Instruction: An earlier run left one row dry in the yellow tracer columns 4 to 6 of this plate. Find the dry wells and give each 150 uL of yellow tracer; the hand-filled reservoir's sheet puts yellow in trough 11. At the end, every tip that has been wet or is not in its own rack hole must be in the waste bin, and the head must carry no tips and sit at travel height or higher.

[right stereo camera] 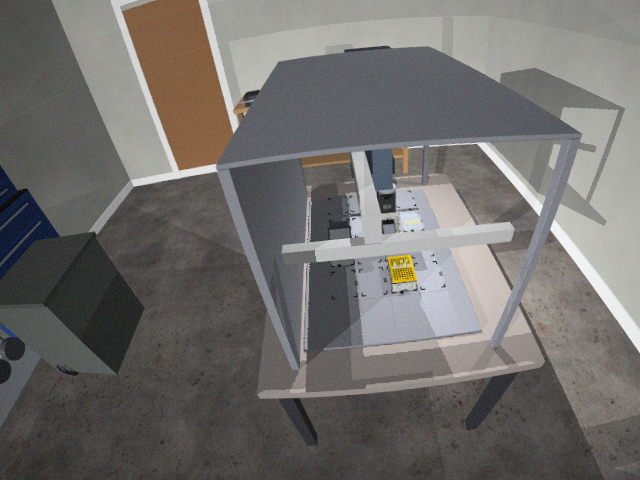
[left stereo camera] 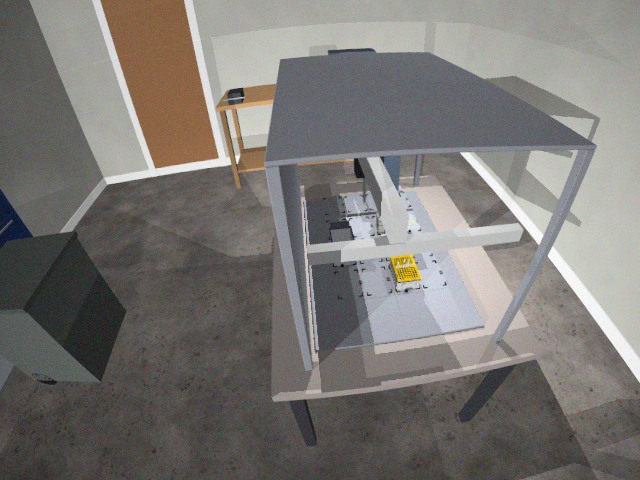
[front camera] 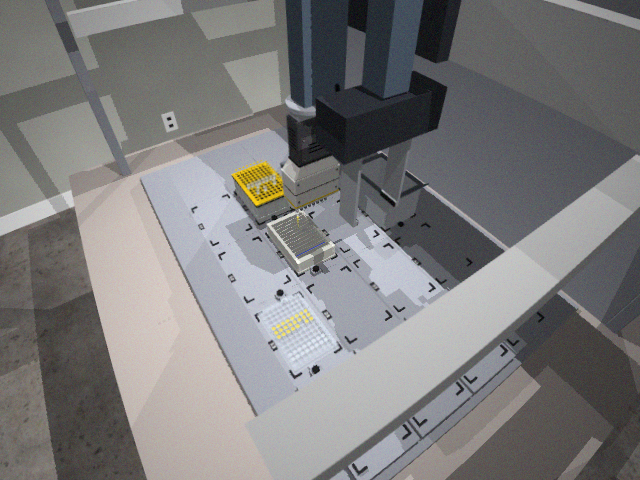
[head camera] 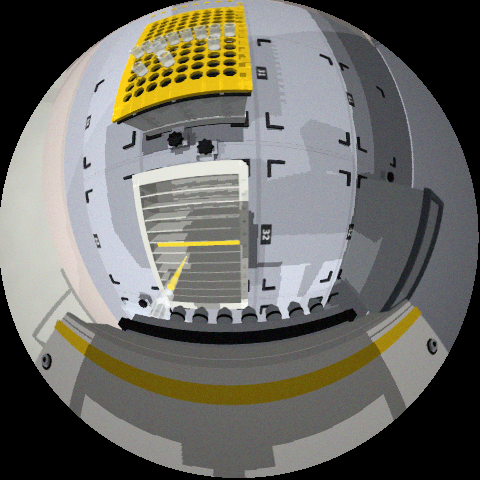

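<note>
The pipetting head [front camera: 311,180] [head camera: 235,365] is over the near-white reservoir [front camera: 316,258] [head camera: 187,170]. One tip [front camera: 298,219] [head camera: 177,276] with yellow liquid inside hangs from its far-left channel in the head view; the other nozzles are bare. The tip's end appears above the troughs, close to the yellow trough [head camera: 200,243]; its exact height is unclear. The clear plate [front camera: 310,351] has a band of yellow wells [front camera: 292,324]; single wells are too small to judge. My parked gripper [front camera: 370,210] has its fingers apart and holds nothing.
The yellow tip rack [front camera: 266,198] [head camera: 190,93] [left stereo camera: 405,271] [right stereo camera: 402,268] stands behind the reservoir and holds several clear tips. A grey waste bin [front camera: 405,209] [head camera: 380,210] [left stereo camera: 341,233] [right stereo camera: 339,232] with a dark rim stands beyond the gripper. Frame posts and beams surround the deck.
</note>
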